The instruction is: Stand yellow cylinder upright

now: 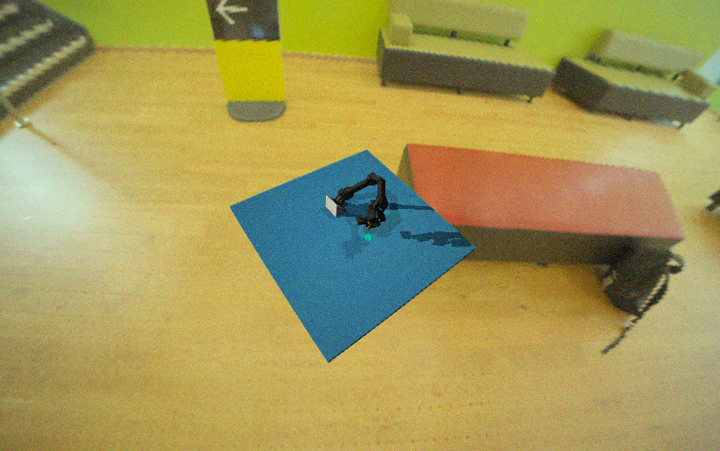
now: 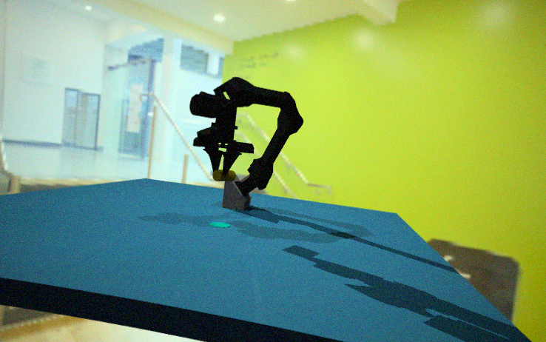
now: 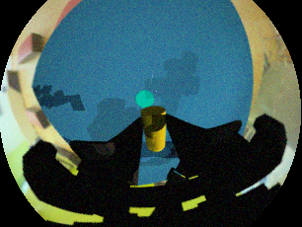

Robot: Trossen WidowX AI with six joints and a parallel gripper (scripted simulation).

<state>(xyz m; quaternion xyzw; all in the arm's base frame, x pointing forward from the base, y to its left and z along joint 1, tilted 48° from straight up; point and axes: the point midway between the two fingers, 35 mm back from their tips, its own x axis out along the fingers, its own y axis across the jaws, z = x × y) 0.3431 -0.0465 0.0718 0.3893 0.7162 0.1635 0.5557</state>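
My gripper tip is now 2 cm to the right of the cyan circle and 14 cm above it. Also, from my gripper tip: yellow tall cylinder 2 cm behind, 1 cm to the left.
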